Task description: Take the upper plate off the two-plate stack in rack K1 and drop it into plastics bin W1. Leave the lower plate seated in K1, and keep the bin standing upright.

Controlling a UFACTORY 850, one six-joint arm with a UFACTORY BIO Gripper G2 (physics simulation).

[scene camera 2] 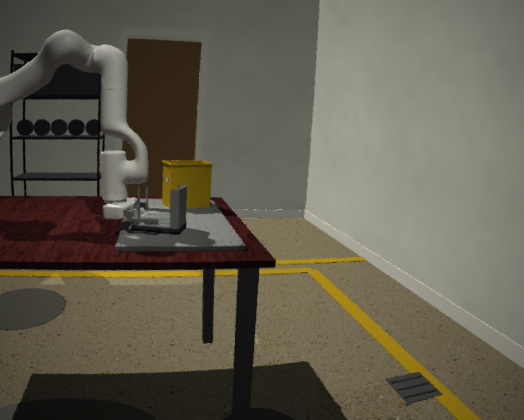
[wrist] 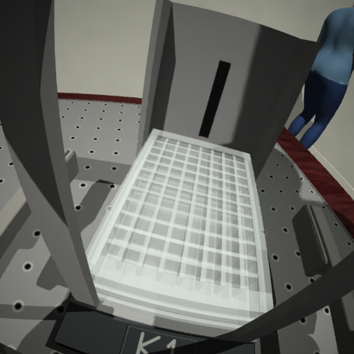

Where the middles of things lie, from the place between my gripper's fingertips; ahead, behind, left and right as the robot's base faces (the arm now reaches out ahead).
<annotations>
Now: the yellow plastics bin W1 (scene camera 2: 196, 174) 30 mm ahead of my hand, 390 mm to the left of it and 50 mm above it.
</annotations>
